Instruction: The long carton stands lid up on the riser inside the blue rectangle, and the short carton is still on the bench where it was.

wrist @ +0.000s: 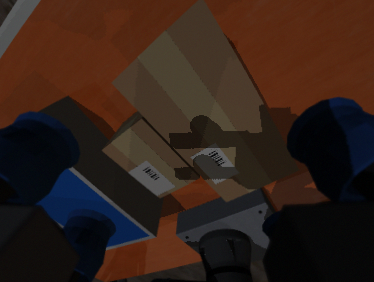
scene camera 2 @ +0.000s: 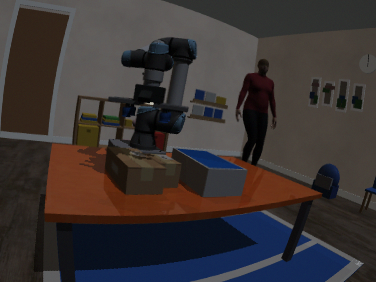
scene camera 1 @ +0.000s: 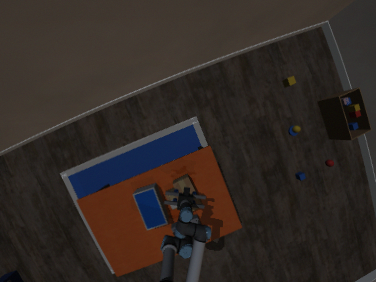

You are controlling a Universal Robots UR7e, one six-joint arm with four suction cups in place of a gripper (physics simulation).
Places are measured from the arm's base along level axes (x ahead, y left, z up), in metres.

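Pixels of known places: hand, its tool point: [wrist: 183, 190] [scene camera 2: 146, 118]; arm's base, origin of its link: [wrist: 224, 243] [scene camera 2: 142, 146].
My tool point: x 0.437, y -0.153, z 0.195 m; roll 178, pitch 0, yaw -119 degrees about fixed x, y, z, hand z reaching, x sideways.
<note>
For each thing: its top centre in the pictures, then the offset to it from my tool point. Level surfaces: height alone.
- long carton, centre of its top: [wrist: 218, 132] [scene camera 2: 133, 156] [scene camera 1: 187, 195] 0.068 m back, 0.009 m right, 0.163 m down
- orange bench, height of its surface: 0.268 m down
- short carton, centre of its top: [wrist: 152, 165] [scene camera 2: 162, 158] 0.068 m back, 0.122 m left, 0.163 m down
- riser, centre of its top: [wrist: 71, 206] [scene camera 2: 207, 158] [scene camera 1: 150, 209] 0.063 m back, 0.343 m left, 0.148 m down
- white-edged blue rectangle, centre of its top: [wrist: 71, 206] [scene camera 2: 207, 158] [scene camera 1: 150, 209] 0.063 m back, 0.343 m left, 0.148 m down
The long carton [scene camera 1: 183, 182] [scene camera 2: 142, 177] [wrist: 185, 75] lies flat on the orange bench [scene camera 1: 110, 245] [scene camera 2: 275, 191] [wrist: 310, 40], its taped, labelled top up. The short carton [scene camera 2: 171, 172] [wrist: 145, 155] stands close beside it, between it and the riser [scene camera 2: 220, 181] [wrist: 112, 185]. The riser is a grey box whose top carries a white-edged blue rectangle [scene camera 1: 150, 207] [scene camera 2: 207, 157] [wrist: 125, 230], with no carton on it. My gripper [scene camera 1: 186, 196] [scene camera 2: 147, 114] [wrist: 185, 187] is open, its blue suction cups hanging above the cartons with a gap and holding nothing. It partly hides the cartons in scene camera 1.
The arm's grey base plate [wrist: 227, 220] sits on the bench behind the cartons. A person [scene camera 2: 259, 95] in a red top stands beyond the bench. A shelf unit [scene camera 2: 77, 117] is against the back wall. A toy box [scene camera 1: 334, 120] and loose toys are on the floor.
</note>
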